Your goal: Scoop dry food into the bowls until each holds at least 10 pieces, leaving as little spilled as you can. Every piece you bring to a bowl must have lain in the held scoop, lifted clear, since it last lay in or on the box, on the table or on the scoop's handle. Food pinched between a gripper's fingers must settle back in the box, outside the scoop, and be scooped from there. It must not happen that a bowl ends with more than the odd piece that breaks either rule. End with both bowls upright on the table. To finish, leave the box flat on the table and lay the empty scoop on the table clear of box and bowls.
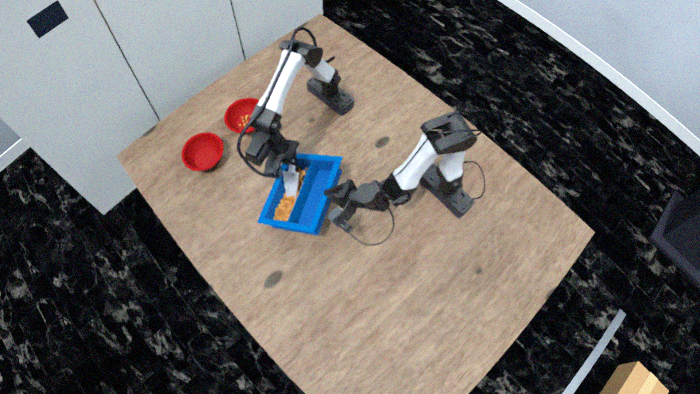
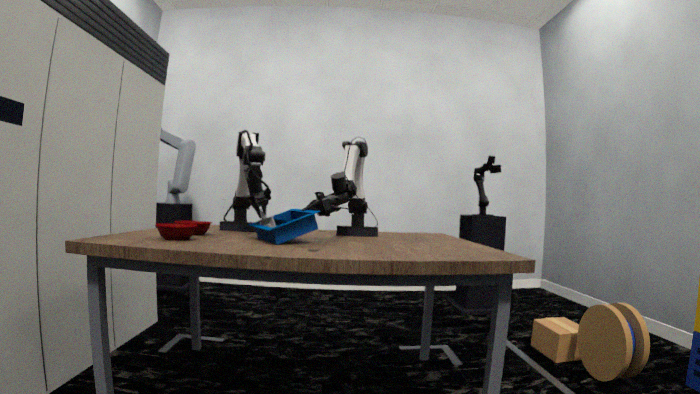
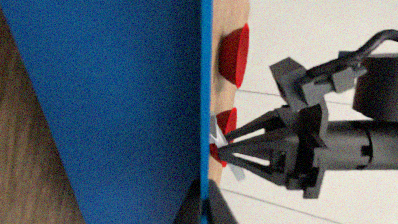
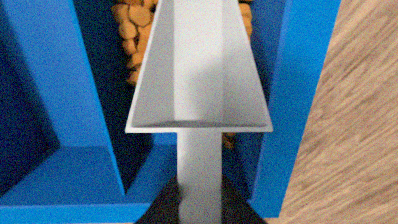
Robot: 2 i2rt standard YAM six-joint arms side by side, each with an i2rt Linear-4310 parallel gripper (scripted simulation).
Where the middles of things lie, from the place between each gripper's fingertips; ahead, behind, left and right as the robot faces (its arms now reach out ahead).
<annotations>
My right hand is 30 mm above the grey scoop (image 4: 198, 78), 20 mm to the right of it and 20 mm short of it. Also, from my right hand: blue box (image 1: 317, 180) 90 mm to the left, 40 mm ahead, 20 mm below.
The blue box is 8 cm to the right of my left hand (image 1: 324, 192), 5 cm below it and 4 cm ahead of it. The rest, counted from my left hand: grey scoop 15 cm to the right, 5 cm below, 2 cm ahead.
</annotations>
